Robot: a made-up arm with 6 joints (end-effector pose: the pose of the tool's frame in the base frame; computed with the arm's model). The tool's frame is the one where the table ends.
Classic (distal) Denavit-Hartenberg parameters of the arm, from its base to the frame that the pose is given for. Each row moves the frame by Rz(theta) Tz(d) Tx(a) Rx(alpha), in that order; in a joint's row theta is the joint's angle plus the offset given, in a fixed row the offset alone. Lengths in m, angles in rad.
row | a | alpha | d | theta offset
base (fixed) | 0.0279 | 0 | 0 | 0.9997
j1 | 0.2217 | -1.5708 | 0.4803 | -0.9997
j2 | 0.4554 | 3.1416 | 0 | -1.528
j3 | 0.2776 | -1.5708 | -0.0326 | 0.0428
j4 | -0.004 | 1.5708 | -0.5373 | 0
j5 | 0.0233 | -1.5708 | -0.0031 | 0
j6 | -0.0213 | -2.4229 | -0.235 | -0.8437
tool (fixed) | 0 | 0 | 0.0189 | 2.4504
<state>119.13 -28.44 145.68 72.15 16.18 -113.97</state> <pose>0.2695 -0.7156 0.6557 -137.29 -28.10 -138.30</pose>
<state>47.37 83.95 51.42 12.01 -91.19 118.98</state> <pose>0.8154 0.8446 0.2478 108.67 17.18 -40.52</pose>
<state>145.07 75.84 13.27 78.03 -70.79 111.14</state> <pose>-0.8242 0.8570 0.1306 87.14 -10.78 110.93</pose>
Working (the frame after each row of the table, in the pose's form):
after base (fixed): 0.0151 0.0235 0.0000 0.00 0.00 57.28
after j1: -0.1667 0.1504 0.4803 -90.00 0.00 145.07
after j2: -0.5323 0.4057 0.5727 90.00 -11.71 145.07
after j3: -0.7529 0.5201 0.7006 0.00 -27.43 145.07
after j4: -0.9530 0.6646 0.2233 63.08 -5.48 -135.59
after j5: -0.9649 0.6630 0.2031 -49.69 53.78 178.07
after j6: -0.8418 0.8504 0.1297 -85.59 50.32 -66.21

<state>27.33 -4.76 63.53 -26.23 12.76 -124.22</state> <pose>0.1582 0.0799 1.7844 -37.62 -36.03 -165.00</pose>
Working (the frame after each row of the table, in the pose's form):
after base (fixed): 0.0151 0.0235 0.0000 0.00 0.00 57.28
after j1: 0.2120 0.1253 0.4803 -90.00 0.00 27.33
after j2: 0.1957 0.1168 0.9353 -89.99 -87.69 -152.68
after j3: -0.0483 0.0274 1.0380 -180.00 -21.71 -152.67
after j4: 0.1304 0.1217 1.5359 -99.98 -19.38 -124.73
after j5: 0.1141 0.1051 1.5391 170.52 -6.80 -126.94
after j6: 0.1467 0.0887 1.7723 49.70 7.97 45.65

